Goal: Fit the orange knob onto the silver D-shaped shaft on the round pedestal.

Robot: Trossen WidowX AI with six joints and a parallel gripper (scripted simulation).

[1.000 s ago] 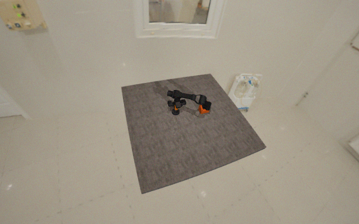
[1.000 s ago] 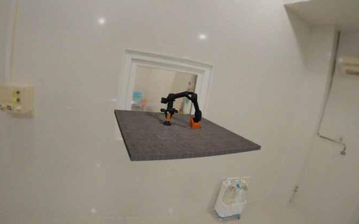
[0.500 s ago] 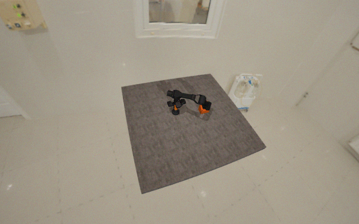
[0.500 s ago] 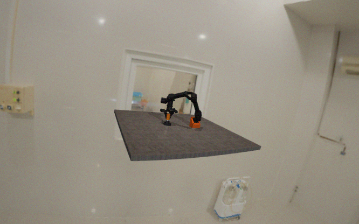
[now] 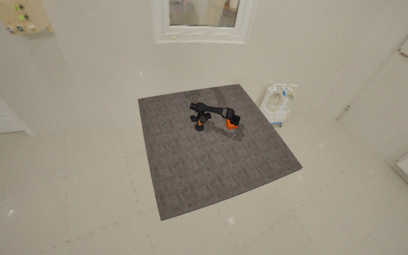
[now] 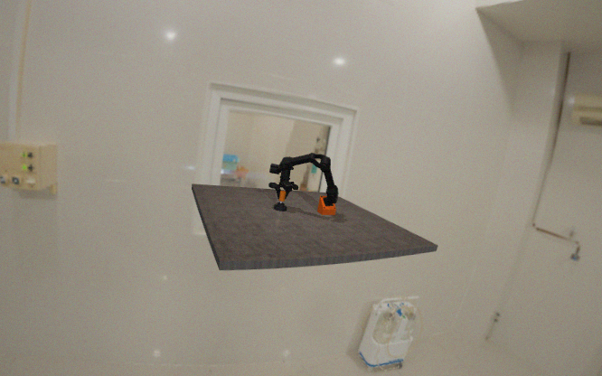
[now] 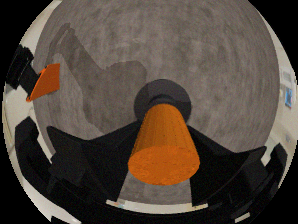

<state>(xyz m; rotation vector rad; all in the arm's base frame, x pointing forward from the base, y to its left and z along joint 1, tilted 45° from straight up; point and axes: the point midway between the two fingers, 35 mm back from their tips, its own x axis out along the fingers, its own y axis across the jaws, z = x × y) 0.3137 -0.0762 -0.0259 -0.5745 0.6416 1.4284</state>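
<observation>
Now: gripper tip 30 mm below the orange knob. The rest, counted from my gripper tip: round pedestal 40 mm below.
</observation>
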